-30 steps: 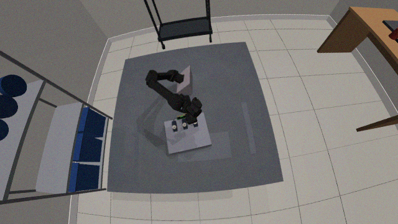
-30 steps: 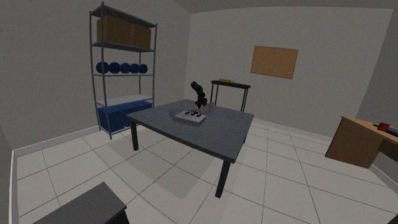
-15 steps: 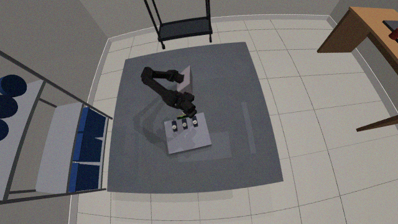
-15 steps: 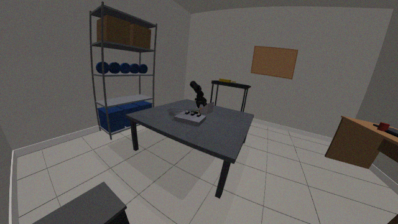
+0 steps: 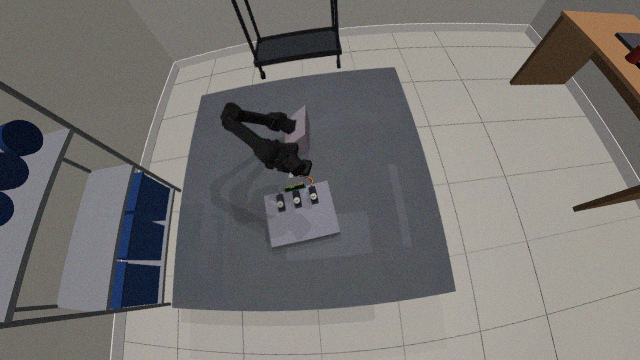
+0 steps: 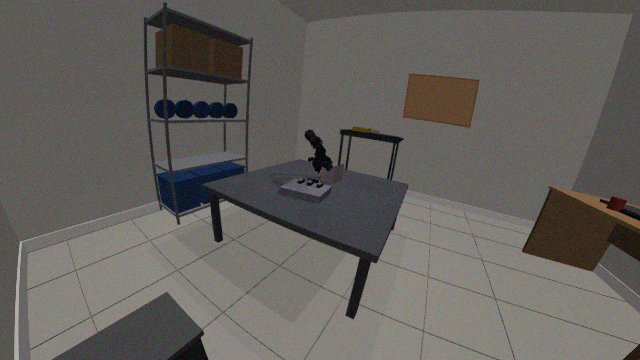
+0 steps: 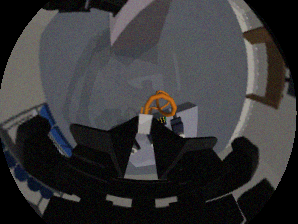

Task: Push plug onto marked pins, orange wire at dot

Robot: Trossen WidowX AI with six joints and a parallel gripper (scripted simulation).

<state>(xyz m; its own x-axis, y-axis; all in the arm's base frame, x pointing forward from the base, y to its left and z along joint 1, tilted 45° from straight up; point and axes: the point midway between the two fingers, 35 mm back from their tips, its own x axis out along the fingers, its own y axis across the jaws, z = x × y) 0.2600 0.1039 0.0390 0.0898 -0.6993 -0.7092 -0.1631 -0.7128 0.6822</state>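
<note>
My gripper tip is now 50 mm short of the green band and 40 mm above it.
</note>
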